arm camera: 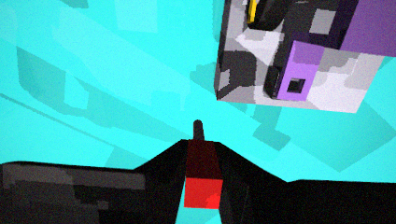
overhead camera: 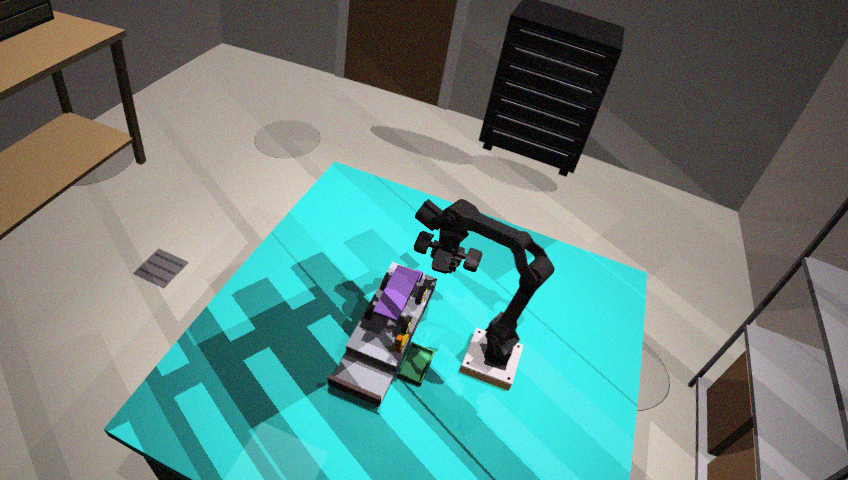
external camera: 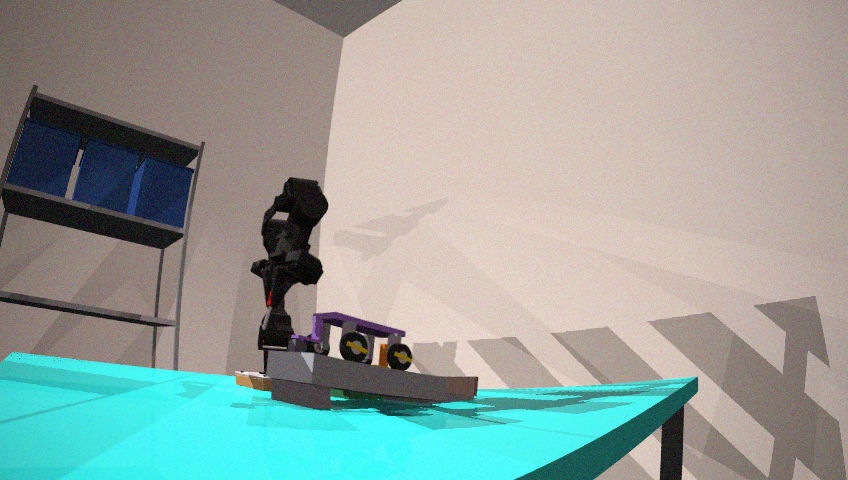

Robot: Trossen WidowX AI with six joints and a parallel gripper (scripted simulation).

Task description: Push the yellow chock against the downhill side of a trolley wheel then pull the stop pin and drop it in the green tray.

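Right now the green tray is 25 cm to the left of my gripper tip, 18 cm below it and 1 cm behind it. The rest, counted from my gripper tip: yellow chock (24 cm to the left, 9 cm below, 5 cm ahead); then red-headed stop pin (right at my gripper tip); then purple trolley (13 cm to the left, 10 cm ahead, 6 cm below).
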